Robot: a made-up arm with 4 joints. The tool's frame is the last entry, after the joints.
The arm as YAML. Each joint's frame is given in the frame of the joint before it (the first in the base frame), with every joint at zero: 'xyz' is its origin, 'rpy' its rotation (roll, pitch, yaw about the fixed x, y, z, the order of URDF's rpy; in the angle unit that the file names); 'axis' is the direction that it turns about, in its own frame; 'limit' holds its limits. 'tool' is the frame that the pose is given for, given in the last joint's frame.
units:
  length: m
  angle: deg
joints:
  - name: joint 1
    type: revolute
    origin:
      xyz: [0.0, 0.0, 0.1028]
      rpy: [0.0, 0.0, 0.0]
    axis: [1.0, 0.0, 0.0]
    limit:
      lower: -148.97
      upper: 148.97
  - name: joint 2
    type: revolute
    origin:
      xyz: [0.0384, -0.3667, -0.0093]
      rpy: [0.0, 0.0, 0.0]
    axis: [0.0, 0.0, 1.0]
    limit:
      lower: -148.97
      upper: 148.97
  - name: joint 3
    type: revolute
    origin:
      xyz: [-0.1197, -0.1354, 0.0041]
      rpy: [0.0, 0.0, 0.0]
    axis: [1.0, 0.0, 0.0]
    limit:
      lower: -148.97
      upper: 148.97
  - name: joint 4
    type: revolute
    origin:
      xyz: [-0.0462, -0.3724, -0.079]
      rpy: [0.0, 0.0, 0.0]
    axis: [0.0, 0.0, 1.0]
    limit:
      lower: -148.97
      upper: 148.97
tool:
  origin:
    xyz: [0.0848, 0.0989, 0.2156]
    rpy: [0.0, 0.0, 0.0]
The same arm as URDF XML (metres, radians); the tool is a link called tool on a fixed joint. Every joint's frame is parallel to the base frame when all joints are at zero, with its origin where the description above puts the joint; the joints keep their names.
<robot name="arm">
  <joint name="joint 1" type="revolute">
    <parent link="base_link"/>
    <child link="link1"/>
    <origin xyz="0.0000 0.0000 0.1028" rpy="0.0000 0.0000 0.0000"/>
    <axis xyz="1 0 0"/>
    <limit lower="-2.6000" upper="2.6000"/>
  </joint>
  <joint name="joint 2" type="revolute">
    <parent link="link1"/>
    <child link="link2"/>
    <origin xyz="0.0384 -0.3667 -0.0093" rpy="0.0000 0.0000 0.0000"/>
    <axis xyz="0 0 1"/>
    <limit lower="-2.6000" upper="2.6000"/>
  </joint>
  <joint name="joint 3" type="revolute">
    <parent link="link2"/>
    <child link="link3"/>
    <origin xyz="-0.1197 -0.1354 0.0041" rpy="0.0000 0.0000 0.0000"/>
    <axis xyz="1 0 0"/>
    <limit lower="-2.6000" upper="2.6000"/>
  </joint>
  <joint name="joint 4" type="revolute">
    <parent link="link3"/>
    <child link="link4"/>
    <origin xyz="-0.0462 -0.3724 -0.0790" rpy="0.0000 0.0000 0.0000"/>
    <axis xyz="0 0 1"/>
    <limit lower="-2.6000" upper="2.6000"/>
  </joint>
  <joint name="tool_fixed" type="fixed">
    <parent link="link4"/>
    <child link="tool"/>
    <origin xyz="0.0848 0.0989 0.2156" rpy="0.0000 0.0000 0.0000"/>
  </joint>
  <link name="base_link"/>
  <link name="link1"/>
  <link name="link2"/>
  <link name="link3"/>
  <link name="link4"/>
  <link name="tool"/>
</robot>

